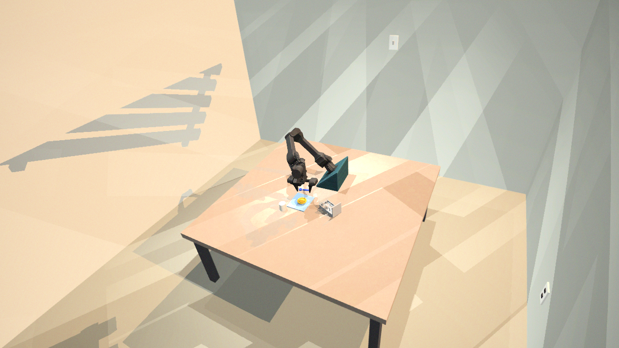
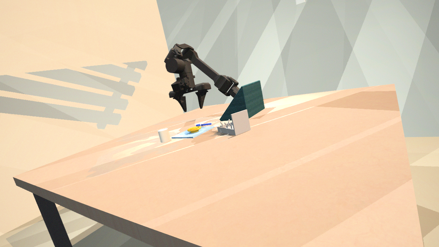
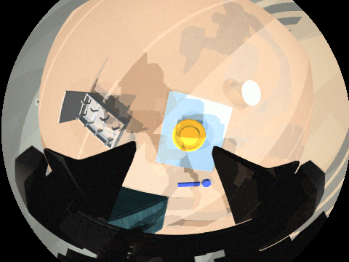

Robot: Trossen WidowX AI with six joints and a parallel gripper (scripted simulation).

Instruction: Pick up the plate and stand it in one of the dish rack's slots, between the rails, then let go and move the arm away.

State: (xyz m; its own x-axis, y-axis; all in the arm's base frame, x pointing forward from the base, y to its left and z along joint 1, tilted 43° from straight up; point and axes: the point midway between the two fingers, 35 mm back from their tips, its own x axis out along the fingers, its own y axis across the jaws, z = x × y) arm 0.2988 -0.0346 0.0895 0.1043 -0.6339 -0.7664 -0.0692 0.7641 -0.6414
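Right now my gripper tip is 90 mm above the yellow plate, 30 mm to the left of it and 10 mm past it. Also, from my gripper tip: blue spoon: 130 mm behind, 100 mm below, 70 mm to the right; then light blue mat: 100 mm below, 40 mm to the right, 10 mm behind; then white cup: 120 mm to the right, 90 mm ahead, 80 mm below.
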